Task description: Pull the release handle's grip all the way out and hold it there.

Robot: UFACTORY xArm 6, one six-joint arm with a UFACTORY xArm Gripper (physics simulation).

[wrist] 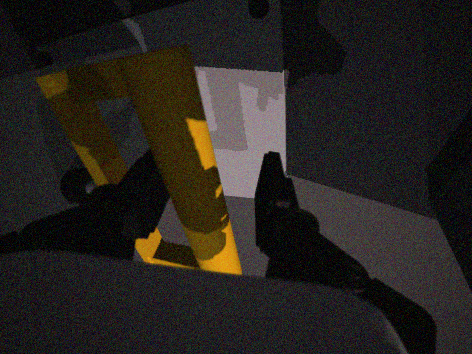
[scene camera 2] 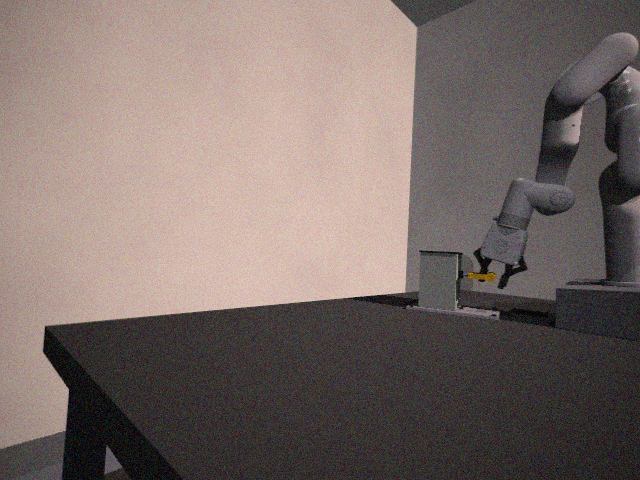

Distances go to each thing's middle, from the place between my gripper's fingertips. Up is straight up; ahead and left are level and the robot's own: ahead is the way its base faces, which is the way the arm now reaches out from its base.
My hand is 90 mm short of the light base plate point(wrist: 238, 59), 30 mm to the right of it and 80 mm above it.
